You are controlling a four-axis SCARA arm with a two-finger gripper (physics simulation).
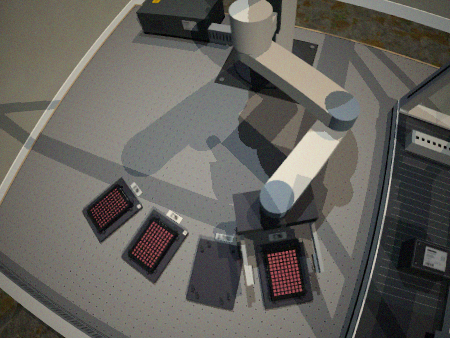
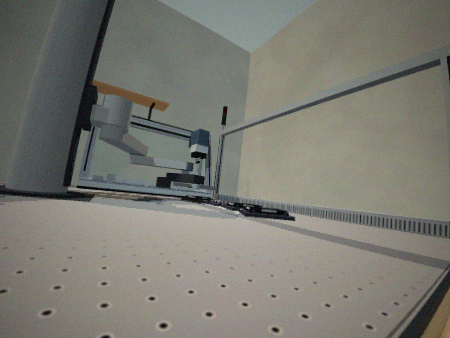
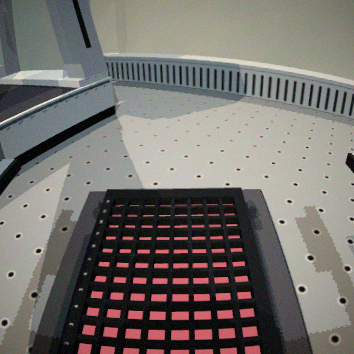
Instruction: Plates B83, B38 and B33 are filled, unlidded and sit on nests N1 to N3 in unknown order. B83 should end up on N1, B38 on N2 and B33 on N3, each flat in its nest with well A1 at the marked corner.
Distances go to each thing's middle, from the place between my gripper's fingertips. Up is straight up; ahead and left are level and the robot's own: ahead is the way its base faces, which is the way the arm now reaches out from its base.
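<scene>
Nest N1 (image 1: 260, 249), 7 cm below my hand, 2 cm behind it. Also from my hand: out nest (image 1: 216, 272), 16 cm to the right, 4 cm ahead, 7 cm below; nest N2 (image 1: 176, 244), 35 cm to the right, 4 cm ahead, 7 cm below; nest N3 (image 1: 124, 218), 52 cm to the right, 7 cm below. Going by their middles, nest N3 farthest from my hand of the things named here.
</scene>
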